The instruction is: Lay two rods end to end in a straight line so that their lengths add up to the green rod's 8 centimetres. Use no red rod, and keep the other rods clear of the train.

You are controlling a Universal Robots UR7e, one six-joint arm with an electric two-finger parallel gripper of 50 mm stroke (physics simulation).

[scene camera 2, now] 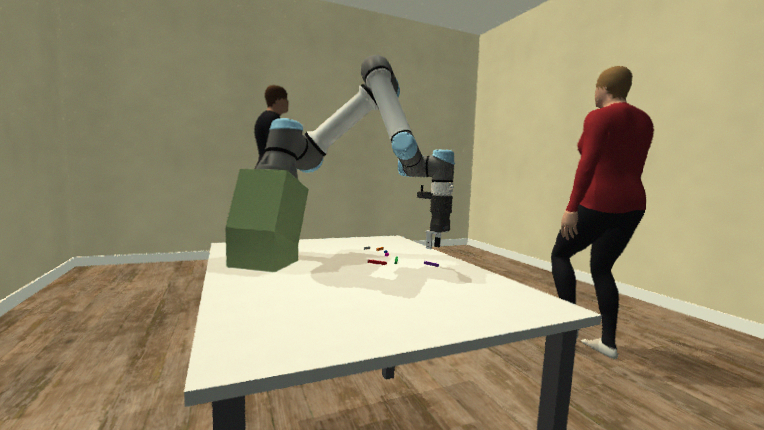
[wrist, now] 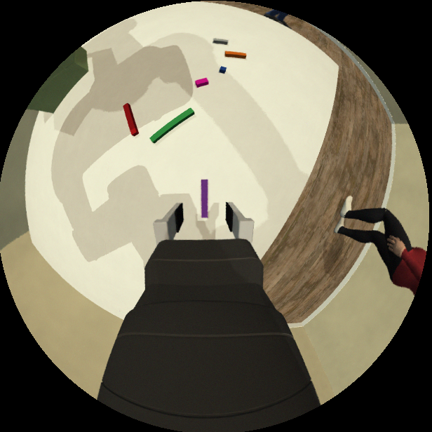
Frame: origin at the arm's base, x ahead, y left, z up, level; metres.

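Seen in the pictures: gripper, fingertip midpoint: point(scene camera 2: 433, 247); arm's base, link origin: point(scene camera 2: 275, 179).
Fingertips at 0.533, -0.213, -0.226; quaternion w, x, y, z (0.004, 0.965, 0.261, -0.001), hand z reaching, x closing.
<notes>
Offsets run from my fingertips to a thing's top centre, as dx, dy, dz. Level surfaces: height alone.
A purple rod @(-0.002, +0.003, -0.055) point(scene camera 2: 431, 263) point(wrist: 204, 195) lies on the table. My gripper point(scene camera 2: 433, 240) point(wrist: 204, 211) is open and empty, raised above the purple rod. The green rod @(-0.108, +0.082, -0.055) point(scene camera 2: 396, 260) point(wrist: 172, 125) lies aslant between the purple and red rods. The red rod @(-0.188, +0.066, -0.055) point(scene camera 2: 376, 262) point(wrist: 130, 119) lies beside the green one. A short magenta rod @(-0.110, +0.176, -0.055) point(scene camera 2: 386, 254) point(wrist: 202, 82), a tiny blue rod @(-0.097, +0.224, -0.055) point(scene camera 2: 386, 251) point(wrist: 222, 70), an orange rod @(-0.102, +0.283, -0.055) point(scene camera 2: 379, 248) point(wrist: 235, 54) and a grey rod @(-0.151, +0.312, -0.055) point(scene camera 2: 366, 247) point(wrist: 220, 41) lie farther off, apart from each other.
The white table @(dz -0.065) point(scene camera 2: 320, 320) point(wrist: 300, 100) has its edge to the right in the wrist view. A green block point(scene camera 2: 256, 219) point(wrist: 62, 82) stands under the arm's base. A person in red point(scene camera 2: 614, 154) point(wrist: 407, 270) stands beyond the table; another in black point(scene camera 2: 263, 130) is behind the arm.
</notes>
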